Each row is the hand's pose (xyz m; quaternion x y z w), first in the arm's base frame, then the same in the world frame.
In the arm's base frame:
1: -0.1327 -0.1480 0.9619 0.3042 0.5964 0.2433 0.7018
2: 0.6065 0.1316 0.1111 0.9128 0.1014 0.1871 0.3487
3: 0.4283 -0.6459 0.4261 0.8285 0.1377 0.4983 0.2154
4: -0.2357 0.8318 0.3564 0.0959 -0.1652 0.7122 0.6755
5: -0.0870 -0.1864 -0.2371 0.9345 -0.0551 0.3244 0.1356
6: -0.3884 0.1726 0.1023 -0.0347 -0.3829 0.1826 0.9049
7: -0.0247 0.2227 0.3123 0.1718 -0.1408 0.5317 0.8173
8: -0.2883 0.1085 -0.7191 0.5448 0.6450 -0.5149 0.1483
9: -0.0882 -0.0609 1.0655 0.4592 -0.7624 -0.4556 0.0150
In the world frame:
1: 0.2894 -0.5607 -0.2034 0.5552 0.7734 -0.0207 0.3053
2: 0.0324 -0.1678 -1.2655 0.9124 0.0736 -0.3559 0.1884
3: -0.1057 -0.9491 -0.9401 0.9917 0.0227 -0.0242 0.1239
4: 0.1551 0.5662 -0.4253 0.4726 0.1142 0.4090 0.7722
5: -0.6746 -0.1894 -0.8149 0.9502 -0.1820 -0.2273 0.1114
6: -0.3834 0.0850 -0.3967 0.0790 0.1218 -0.0333 0.9889
7: -0.0380 -0.0197 -0.6172 0.4639 0.2092 0.1955 0.8384
8: -1.0298 0.2902 -0.8752 -0.3322 -0.5648 0.6710 0.3469
9: 0.4275 -0.5266 -0.1951 0.0173 -0.6734 -0.6892 0.2670

